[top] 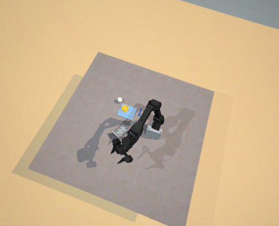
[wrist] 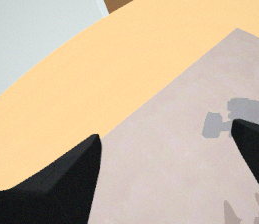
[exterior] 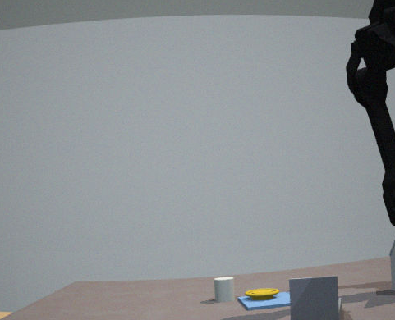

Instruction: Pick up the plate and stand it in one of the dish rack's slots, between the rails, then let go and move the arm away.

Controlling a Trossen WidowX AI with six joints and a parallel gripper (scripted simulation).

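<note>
The yellow plate lies 510 mm to the right of my gripper tip, 330 mm below it and 160 mm ahead of it. From my gripper tip the other things lie so: light blue mat: 490 mm to the right, 340 mm below, 130 mm ahead; then blue spoon: 530 mm to the right, 340 mm below, 20 mm ahead; then grey dish rack: 320 mm below, 290 mm to the right, 100 mm ahead.
</note>
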